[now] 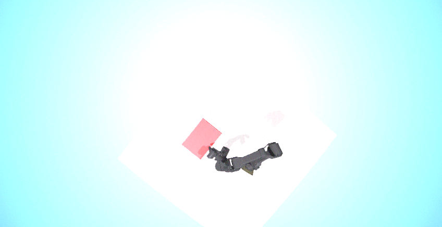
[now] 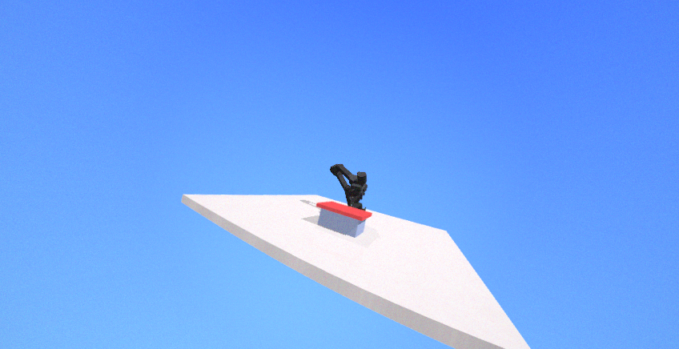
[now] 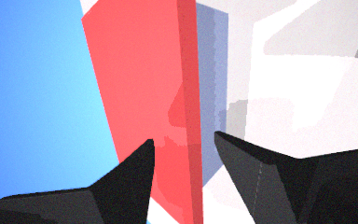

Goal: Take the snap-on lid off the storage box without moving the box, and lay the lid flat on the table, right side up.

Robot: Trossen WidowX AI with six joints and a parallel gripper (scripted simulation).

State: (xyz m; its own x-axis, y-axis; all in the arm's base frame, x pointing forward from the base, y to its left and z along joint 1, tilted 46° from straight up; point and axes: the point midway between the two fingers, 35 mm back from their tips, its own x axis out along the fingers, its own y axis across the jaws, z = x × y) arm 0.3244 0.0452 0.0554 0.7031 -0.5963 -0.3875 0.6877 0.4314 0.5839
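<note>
The red lid is 90 mm ahead of my gripper tip, 20 mm to the right of it and 10 mm below it. Also, from my gripper tip: storage box: 90 mm ahead, 20 mm to the right, 50 mm below.
</note>
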